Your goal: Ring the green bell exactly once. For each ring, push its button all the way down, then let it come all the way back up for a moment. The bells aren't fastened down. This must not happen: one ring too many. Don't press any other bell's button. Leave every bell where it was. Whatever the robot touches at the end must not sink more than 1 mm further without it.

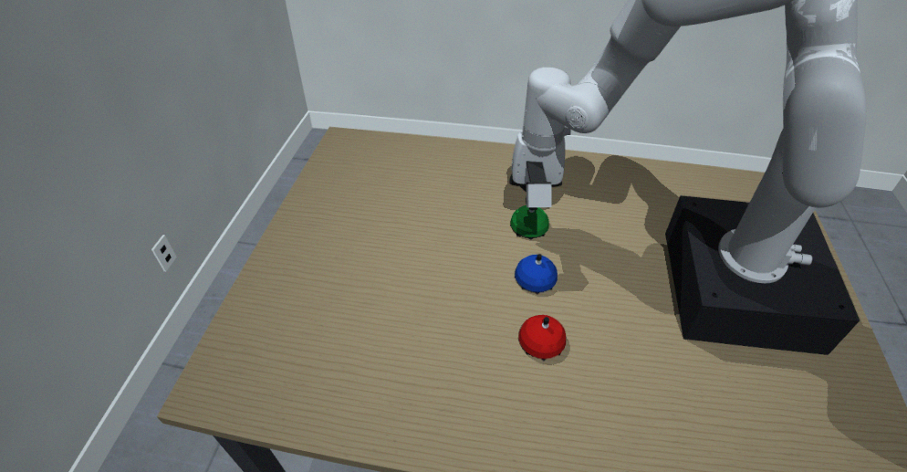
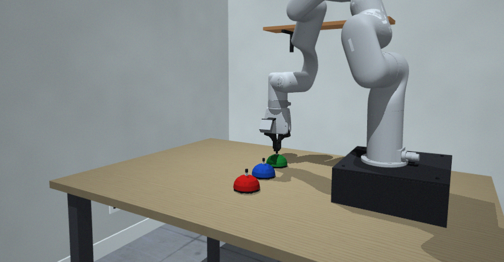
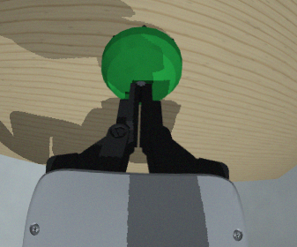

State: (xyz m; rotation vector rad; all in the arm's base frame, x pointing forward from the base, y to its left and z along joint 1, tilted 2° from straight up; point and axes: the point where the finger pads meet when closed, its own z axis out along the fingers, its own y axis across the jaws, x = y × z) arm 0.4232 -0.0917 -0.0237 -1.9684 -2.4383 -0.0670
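The green bell lies 40 mm below my hand. From my hand the other things lie so: red bell (60 mm behind, 290 mm to the left, 40 mm below); then blue bell (30 mm behind, 140 mm to the left, 40 mm below).
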